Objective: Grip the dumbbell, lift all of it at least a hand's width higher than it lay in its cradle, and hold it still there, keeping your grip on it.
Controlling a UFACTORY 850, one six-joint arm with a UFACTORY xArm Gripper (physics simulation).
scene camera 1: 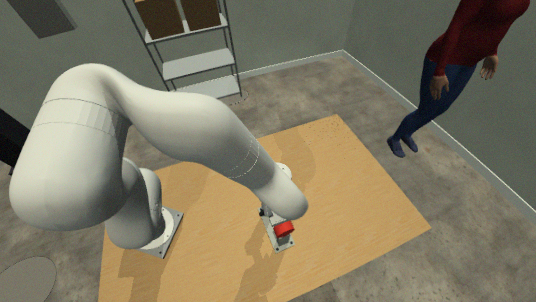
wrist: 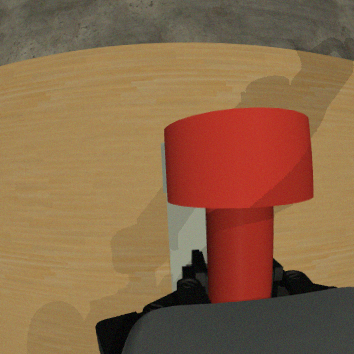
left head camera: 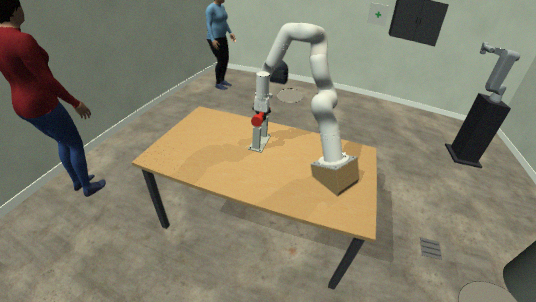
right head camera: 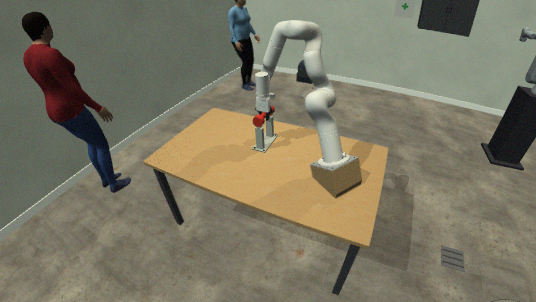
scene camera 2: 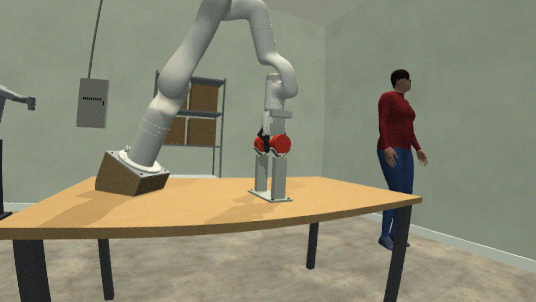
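The red dumbbell [left head camera: 257, 120] [right head camera: 258, 120] [scene camera 1: 284, 229] [scene camera 2: 281, 144] [wrist: 240, 160] lies level, its heads at the tops of the two grey posts of its cradle [left head camera: 256, 139] [right head camera: 259, 138] [scene camera 2: 278, 177] [wrist: 187, 250]. No gap shows between heads and cradle in scene camera 2. My gripper [scene camera 2: 268, 145] [wrist: 224, 267] points down over the handle, with one black finger against each side of it in the wrist view. It is shut on the handle, between the two heads. The arm hides most of the gripper in scene camera 1.
The cradle stands on the wooden table [left head camera: 220, 185] [scene camera 2: 200, 220]. My arm's box-shaped base [left head camera: 335, 180] [scene camera 2: 117, 175] stands at one end. A person in red [left head camera: 30, 75] [scene camera 2: 397, 120] stands off the table's far end, and one in blue [left head camera: 217, 25] stands farther back.
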